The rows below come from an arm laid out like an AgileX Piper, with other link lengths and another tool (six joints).
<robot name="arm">
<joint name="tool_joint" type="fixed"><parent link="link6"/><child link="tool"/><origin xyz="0 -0.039 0.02" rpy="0.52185 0 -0.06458"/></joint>
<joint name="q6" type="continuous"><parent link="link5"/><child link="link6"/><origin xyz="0 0.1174 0" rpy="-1.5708 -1.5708 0"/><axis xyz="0 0 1"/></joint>
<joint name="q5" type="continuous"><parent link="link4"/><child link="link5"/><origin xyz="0 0 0" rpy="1.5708 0 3.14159"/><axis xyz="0 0 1"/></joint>
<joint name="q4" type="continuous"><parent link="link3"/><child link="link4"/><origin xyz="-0.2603 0.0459 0" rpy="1.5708 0 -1.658"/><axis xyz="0 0 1"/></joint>
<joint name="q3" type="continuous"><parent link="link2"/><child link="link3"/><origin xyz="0.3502 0.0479 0" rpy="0 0 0"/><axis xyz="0 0 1"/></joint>
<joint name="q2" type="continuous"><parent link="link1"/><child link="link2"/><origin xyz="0 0 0" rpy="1.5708 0 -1.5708"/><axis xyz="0 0 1"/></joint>
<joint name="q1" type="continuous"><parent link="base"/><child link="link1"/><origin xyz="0 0 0.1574" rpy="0 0 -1.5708"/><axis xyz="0 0 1"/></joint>
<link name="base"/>
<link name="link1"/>
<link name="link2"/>
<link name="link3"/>
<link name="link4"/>
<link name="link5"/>
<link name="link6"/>
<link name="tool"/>
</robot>
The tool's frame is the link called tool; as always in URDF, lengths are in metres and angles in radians. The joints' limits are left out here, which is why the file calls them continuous.
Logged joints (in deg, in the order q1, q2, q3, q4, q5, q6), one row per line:
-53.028, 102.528, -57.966, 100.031, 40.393, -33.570
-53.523, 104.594, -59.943, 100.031, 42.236, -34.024
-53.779, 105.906, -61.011, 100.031, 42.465, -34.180
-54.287, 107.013, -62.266, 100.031, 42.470, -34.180
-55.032, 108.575, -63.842, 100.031, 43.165, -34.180
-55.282, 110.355, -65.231, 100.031, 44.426, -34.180
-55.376, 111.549, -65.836, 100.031, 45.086, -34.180
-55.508, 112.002, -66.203, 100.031, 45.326, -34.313
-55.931, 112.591, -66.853, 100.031, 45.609, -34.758
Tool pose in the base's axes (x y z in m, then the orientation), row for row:
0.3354, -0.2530, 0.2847, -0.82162, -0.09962, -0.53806, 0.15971
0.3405, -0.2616, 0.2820, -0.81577, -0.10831, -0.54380, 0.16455
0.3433, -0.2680, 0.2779, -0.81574, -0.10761, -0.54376, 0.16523
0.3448, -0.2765, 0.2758, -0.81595, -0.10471, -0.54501, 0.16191
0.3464, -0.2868, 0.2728, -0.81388, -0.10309, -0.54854, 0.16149
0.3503, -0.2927, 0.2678, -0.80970, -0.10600, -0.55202, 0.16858
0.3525, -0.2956, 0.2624, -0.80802, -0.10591, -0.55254, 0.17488
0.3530, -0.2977, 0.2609, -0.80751, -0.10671, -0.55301, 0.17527
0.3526, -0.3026, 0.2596, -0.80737, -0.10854, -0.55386, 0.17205
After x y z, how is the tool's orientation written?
As a quaternion, x y z w.
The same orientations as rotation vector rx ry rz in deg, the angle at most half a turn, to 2 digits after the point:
-134.52, -16.31, -88.09
-133.20, -17.69, -88.79
-133.15, -17.56, -88.75
-133.43, -17.12, -89.12
-133.12, -16.86, -89.72
-131.92, -17.27, -89.94
-131.19, -17.20, -89.71
-131.08, -17.32, -89.77
-131.29, -17.65, -90.06

